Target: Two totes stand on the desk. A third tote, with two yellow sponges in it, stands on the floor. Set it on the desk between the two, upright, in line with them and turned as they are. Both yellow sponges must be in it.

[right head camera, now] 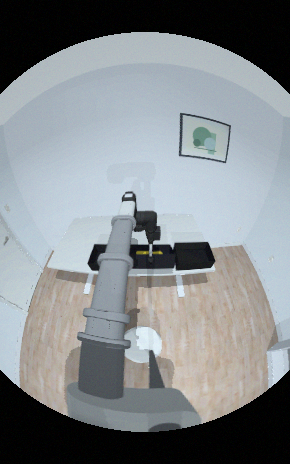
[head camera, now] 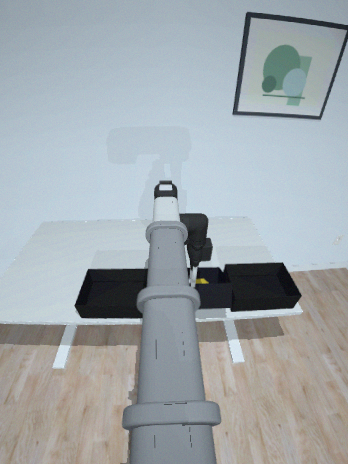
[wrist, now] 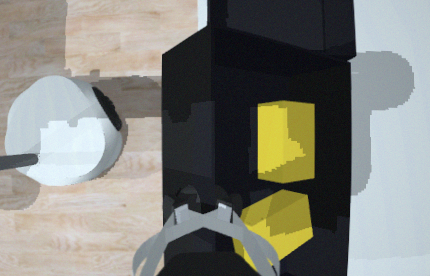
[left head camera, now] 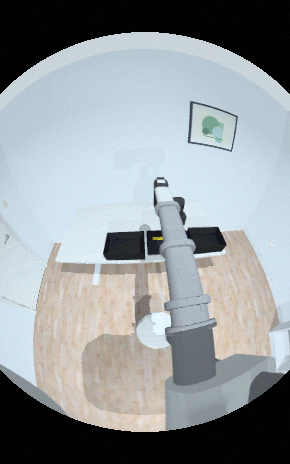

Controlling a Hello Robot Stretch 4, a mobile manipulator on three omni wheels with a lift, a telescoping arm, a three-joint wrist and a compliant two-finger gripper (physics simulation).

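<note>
The carried black tote (head camera: 215,296) (left head camera: 155,249) (right head camera: 165,263) (wrist: 187,140) is upright between the left tote (head camera: 112,304) (left head camera: 124,246) (wrist: 290,25) and the right tote (head camera: 262,290) (left head camera: 206,239) (right head camera: 194,256), roughly in line and turned alike. In the head view its front rim looks a little higher than theirs; whether it touches the desk cannot be told. My gripper (wrist: 203,200) (right head camera: 150,260) is shut on its front wall. Two yellow sponges lie inside, the farther sponge (wrist: 287,142) straight and the nearer sponge (wrist: 280,225) turned, partly behind a finger.
The white desk (head camera: 55,250) (left head camera: 82,225) stands against the wall, where a framed picture (head camera: 290,70) hangs. My arm (head camera: 167,350) hides part of the left tote and carried tote in the head view. My round white base part (wrist: 60,130) is over the wooden floor (wrist: 110,40).
</note>
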